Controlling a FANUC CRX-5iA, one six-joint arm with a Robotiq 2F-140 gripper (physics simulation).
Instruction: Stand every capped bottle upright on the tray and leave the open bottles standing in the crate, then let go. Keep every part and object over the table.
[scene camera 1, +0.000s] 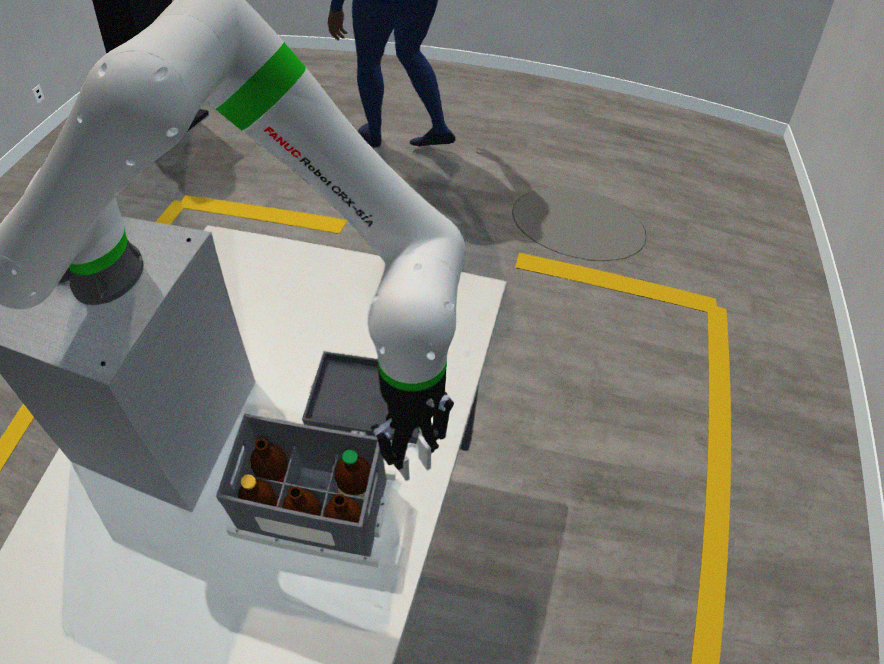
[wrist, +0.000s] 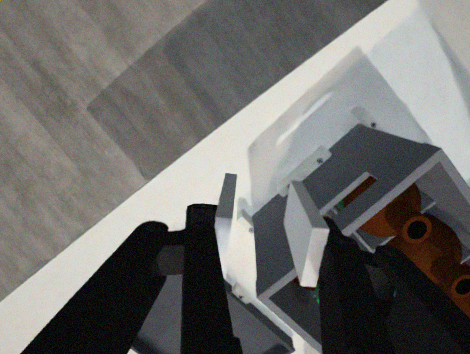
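Pixels of known places: gripper, fingertip midpoint: (scene camera 1: 413, 468) (wrist: 260, 199); arm's base, origin of the base link: (scene camera 1: 107, 274).
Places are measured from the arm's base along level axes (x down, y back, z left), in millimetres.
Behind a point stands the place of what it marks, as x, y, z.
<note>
The grey crate (scene camera 1: 351, 537) {343, -537, -121} (wrist: 370, 152) {367, -553, -88} stands on the table. A green-capped bottle (scene camera 1: 350, 475) {336, -483, -8} stands in its back right compartment and a yellow-capped bottle (scene camera 1: 255, 492) {325, -340, -124} in the front left one. Open brown bottles stand at the back left (scene camera 1: 268, 461) {336, -325, -50}, front middle (scene camera 1: 300, 500) {311, -431, -105} and front right (scene camera 1: 342, 508) {306, -508, -88}. The back middle compartment holds no bottle. The dark grey tray (scene camera 1: 343, 391) {456, -336, 230} (wrist: 255, 322) {456, -357, 149} lies behind the crate, partly hidden by the gripper. My gripper (scene camera 1: 415, 463) {260, -601, 17} (wrist: 260, 199) {260, -601, 17} is open and empty, pointing down above the table beside the crate's right end.
The white table (scene camera 1: 457, 321) {461, -493, 529} (wrist: 120, 220) {461, -602, 234} has its right edge close beyond the gripper. The grey robot pedestal (scene camera 1: 185, 400) {226, -159, -54} stands left of the crate and tray. A person (scene camera 1: 396, 57) stands on the floor behind the table. Yellow floor tape (scene camera 1: 716, 464) runs at the right.
</note>
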